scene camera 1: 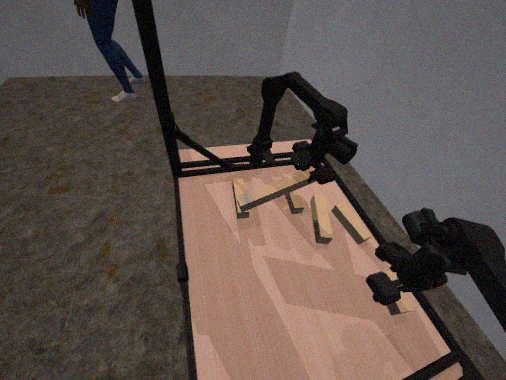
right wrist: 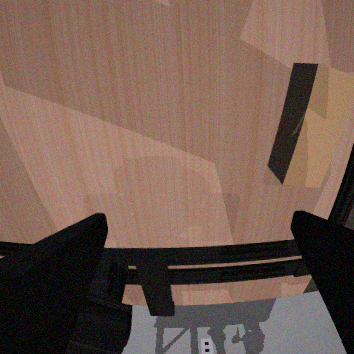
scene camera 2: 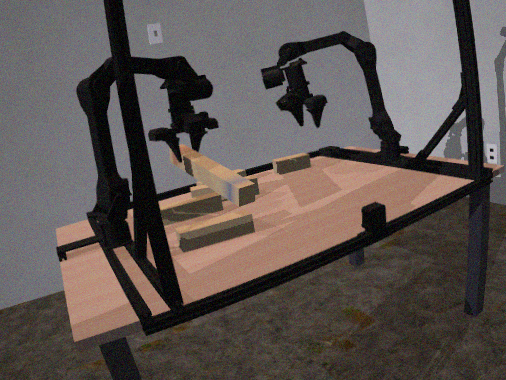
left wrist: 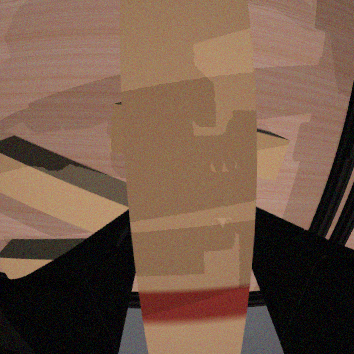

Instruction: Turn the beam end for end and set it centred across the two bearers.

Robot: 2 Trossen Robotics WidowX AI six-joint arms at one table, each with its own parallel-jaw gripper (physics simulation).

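Frame: origin at the left arm's base, x ahead, y left, z up, level; centimetres.
Seen in the pictures: left gripper, fingertip midpoint: (scene camera 1: 305, 177) (scene camera 2: 188, 160) (left wrist: 189, 214); right gripper, fingertip midpoint: (right wrist: 201, 222) (scene camera 2: 309, 126); left arm's base at its link origin: (scene camera 1: 255, 160) (scene camera 2: 117, 243); right arm's base at its link origin: (right wrist: 110, 270) (scene camera 2: 391, 157).
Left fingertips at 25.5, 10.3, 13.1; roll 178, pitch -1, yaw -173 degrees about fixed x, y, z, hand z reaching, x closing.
Offsets run from my left fingertips to a thing's top centre, as dx, dy, dz. "pt": to the spot under its first point.
The beam (scene camera 1: 272, 191) (scene camera 2: 212, 175) (left wrist: 190, 150) is a long pale wooden bar with a red band near one end and a blue band @[pt +0.6, -23.8, -4.8] (scene camera 2: 231, 190) near the other. My left gripper (scene camera 1: 314, 167) (scene camera 2: 187, 152) (left wrist: 189, 214) is shut on it near the red band and holds it above the table, its blue-banded end pointing towards lower left in scene camera 1. Two wooden blocks, probably the bearers, lie below: one @[-4.7, -23.0, -10.7] (scene camera 1: 238, 189) (scene camera 2: 215, 234) by the blue-banded end, another @[-2.3, -0.8, -10.7] (scene camera 1: 295, 202) (scene camera 2: 192, 209) partly hidden by the beam. My right gripper (scene camera 2: 310, 125) (right wrist: 201, 222) is open and empty above the table.
Two more loose blocks, one @[+11.3, +5.9, -10.1] (scene camera 1: 321, 217) and another @[+15.9, +17.6, -10.7] (scene camera 1: 347, 220), lie right of the beam in scene camera 1. A further block @[+42.7, +16.4, -10.4] (scene camera 1: 402, 302) (scene camera 2: 291, 163) (right wrist: 325, 135) lies near my right gripper. A black frame upright (scene camera 1: 155, 75) rises at a table corner.
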